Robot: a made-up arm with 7 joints.
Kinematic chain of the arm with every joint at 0, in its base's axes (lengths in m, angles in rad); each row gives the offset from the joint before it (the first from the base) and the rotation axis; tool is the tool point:
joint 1: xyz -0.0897 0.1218 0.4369 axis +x
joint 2: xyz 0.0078 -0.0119 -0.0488 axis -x
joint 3: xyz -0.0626 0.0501 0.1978 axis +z
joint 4: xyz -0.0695 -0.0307 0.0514 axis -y
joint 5: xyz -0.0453 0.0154 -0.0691 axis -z
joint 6: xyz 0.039 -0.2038 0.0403 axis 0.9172 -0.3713 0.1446
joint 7: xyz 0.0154 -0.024 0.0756 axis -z
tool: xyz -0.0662 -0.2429 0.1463
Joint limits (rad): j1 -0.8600..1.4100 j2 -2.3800..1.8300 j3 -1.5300..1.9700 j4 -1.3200..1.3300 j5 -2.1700..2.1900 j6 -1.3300..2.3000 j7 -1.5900..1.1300
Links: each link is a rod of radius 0.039 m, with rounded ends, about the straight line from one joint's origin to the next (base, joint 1, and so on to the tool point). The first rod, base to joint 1, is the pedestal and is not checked.
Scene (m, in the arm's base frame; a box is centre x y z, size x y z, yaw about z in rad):
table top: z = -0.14
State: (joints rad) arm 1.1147 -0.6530 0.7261 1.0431 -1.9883 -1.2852 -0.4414
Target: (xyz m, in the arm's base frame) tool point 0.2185 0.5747 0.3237
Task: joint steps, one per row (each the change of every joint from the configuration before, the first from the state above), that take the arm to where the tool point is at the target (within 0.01 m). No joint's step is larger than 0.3 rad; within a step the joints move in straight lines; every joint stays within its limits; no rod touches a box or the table.
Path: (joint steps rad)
1: 0.0492 -0.2878 -0.1255 0.0478 0.0733 0.0404 0.0574
2: 0.0492 -0.2879 -0.1255 0.0478 0.0733 0.0403 0.0575
3: 0.0493 -0.2878 -0.1255 0.0479 0.0733 0.0404 0.0574
4: 0.0492 -0.2878 -0.1255 0.0478 0.0733 0.0403 0.0574
5: 0.0492 -0.2879 -0.1255 0.0478 0.0733 0.0404 0.0574
6: 0.0492 -0.2878 -0.1255 0.0478 0.0733 0.0404 0.0575
7: 0.0000 0.0209 0.2508 0.0000 0.2192 0.1310 0.0698
8: 0.0000 0.0208 0.2508 0.0000 0.2192 0.1310 0.0698
9: 0.0000 0.0209 0.2508 0.0000 0.2191 0.1310 0.0698
10: 0.0000 0.0209 0.2508 0.0000 0.2192 0.1310 0.0698
11: 0.0000 0.0209 0.2508 0.0000 0.2192 0.1310 0.0698
12: 0.0000 0.0208 0.2508 0.0000 0.2191 0.1310 0.0699

